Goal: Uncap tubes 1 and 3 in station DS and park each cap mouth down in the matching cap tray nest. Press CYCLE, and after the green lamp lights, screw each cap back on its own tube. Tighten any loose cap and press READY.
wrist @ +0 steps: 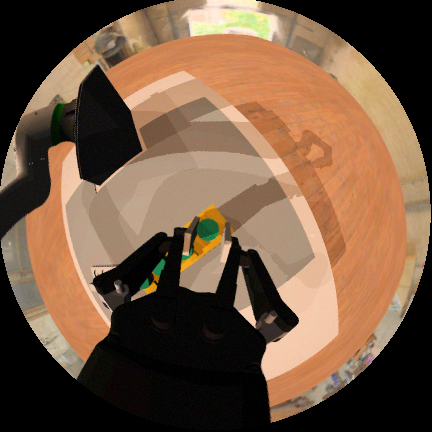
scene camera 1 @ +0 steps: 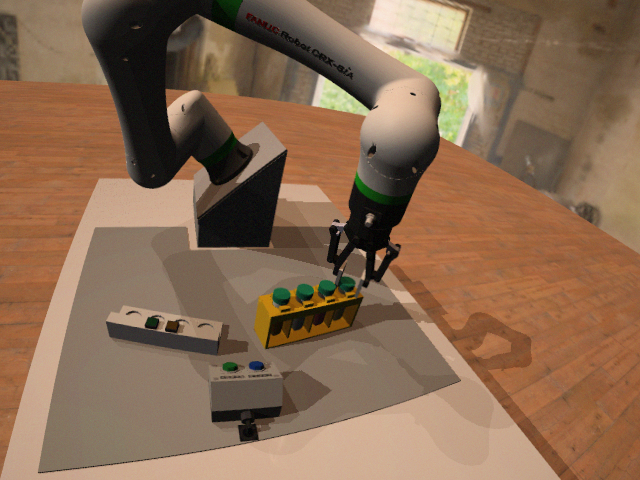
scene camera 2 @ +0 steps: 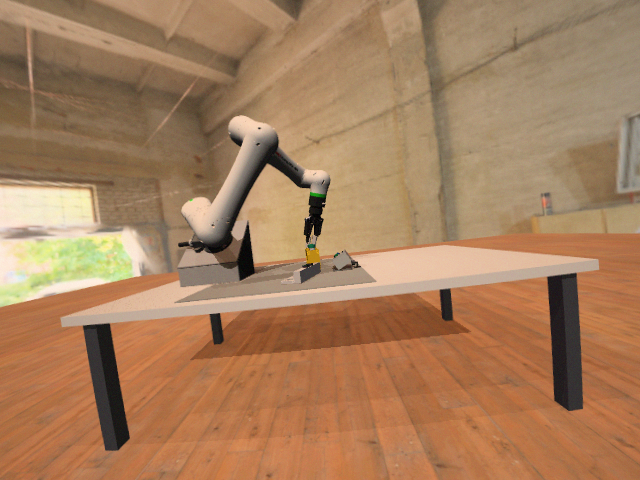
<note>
In view: my gripper (scene camera 1: 347, 288) and a grey button box (scene camera 1: 245, 394).
My gripper also shows in the wrist view (wrist: 210, 227).
</note>
